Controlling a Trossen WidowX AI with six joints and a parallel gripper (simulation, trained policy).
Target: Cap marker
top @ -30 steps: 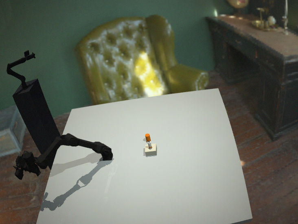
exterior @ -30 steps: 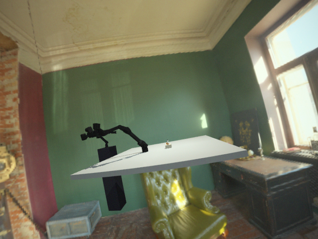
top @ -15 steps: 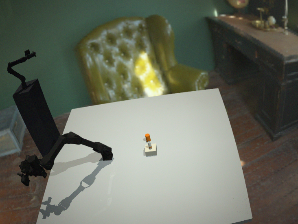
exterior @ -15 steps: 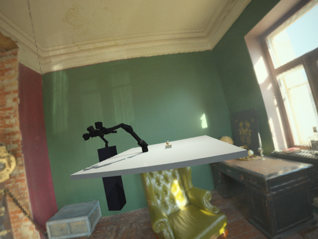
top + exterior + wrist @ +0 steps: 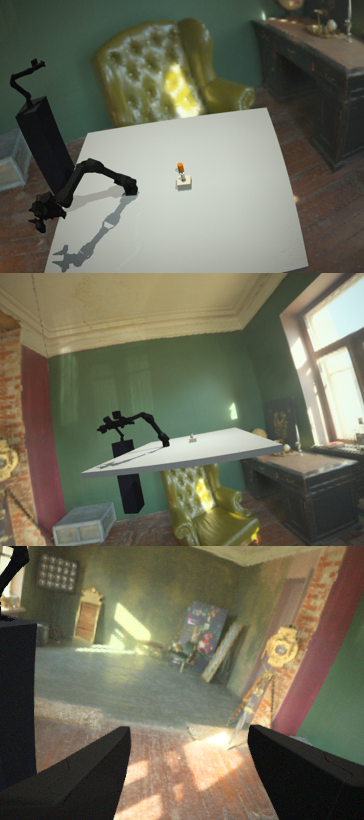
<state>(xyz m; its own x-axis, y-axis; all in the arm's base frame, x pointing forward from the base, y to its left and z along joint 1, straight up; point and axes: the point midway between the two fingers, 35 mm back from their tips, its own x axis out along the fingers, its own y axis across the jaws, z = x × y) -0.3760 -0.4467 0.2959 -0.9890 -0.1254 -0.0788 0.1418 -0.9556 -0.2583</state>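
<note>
My gripper tip is 68 cm short of the orange cap, 57 cm to the right of it and 27 cm above it. From my gripper tip the other things lie so: pale holder block: 70 cm ahead, 46 cm to the left, 27 cm below.
</note>
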